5 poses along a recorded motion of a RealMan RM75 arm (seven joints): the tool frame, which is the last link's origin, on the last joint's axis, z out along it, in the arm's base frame.
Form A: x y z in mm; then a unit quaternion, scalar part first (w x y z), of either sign.
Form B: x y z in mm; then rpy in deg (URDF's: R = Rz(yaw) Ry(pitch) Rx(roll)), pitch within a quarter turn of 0, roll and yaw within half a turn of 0. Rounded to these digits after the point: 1 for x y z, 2 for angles.
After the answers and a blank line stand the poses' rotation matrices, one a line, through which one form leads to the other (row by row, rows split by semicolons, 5 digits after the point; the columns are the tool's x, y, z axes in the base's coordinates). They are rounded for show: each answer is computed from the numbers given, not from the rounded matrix.
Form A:
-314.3, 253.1, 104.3, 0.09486, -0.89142, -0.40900, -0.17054
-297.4, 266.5, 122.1, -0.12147, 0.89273, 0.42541, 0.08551
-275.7, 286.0, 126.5, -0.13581, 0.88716, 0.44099, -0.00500
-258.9, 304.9, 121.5, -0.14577, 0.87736, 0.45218, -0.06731
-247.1, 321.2, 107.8, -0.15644, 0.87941, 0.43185, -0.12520
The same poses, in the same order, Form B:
-314.3, 253.1, 104.3, -178.16, -22.44, 48.93
-297.4, 266.5, 122.1, -171.43, -14.83, 49.84
-275.7, 286.0, 126.5, -165.71, -6.37, 52.06
-258.9, 304.9, 121.5, -161.54, -0.79, 54.40
-247.1, 321.2, 107.8, -157.38, 4.88, 53.29

0.60727 0.76154 0.22645; 0.69683 -0.64744 0.30862; 0.38164 -0.02962 -0.92383
0.62343 0.78032 0.04933; 0.73877 -0.60855 0.28963; 0.25602 -0.14413 -0.95587
0.61100 0.78110 -0.12865; 0.78382 -0.57416 0.23656; 0.11091 -0.24538 -0.96306
0.58201 0.77382 -0.24994; 0.81307 -0.54857 0.19491; 0.01372 -0.31666 -0.94844
0.59566 0.72037 -0.35532; 0.79872 -0.57807 0.16701; -0.08509 -0.38328 -0.91970

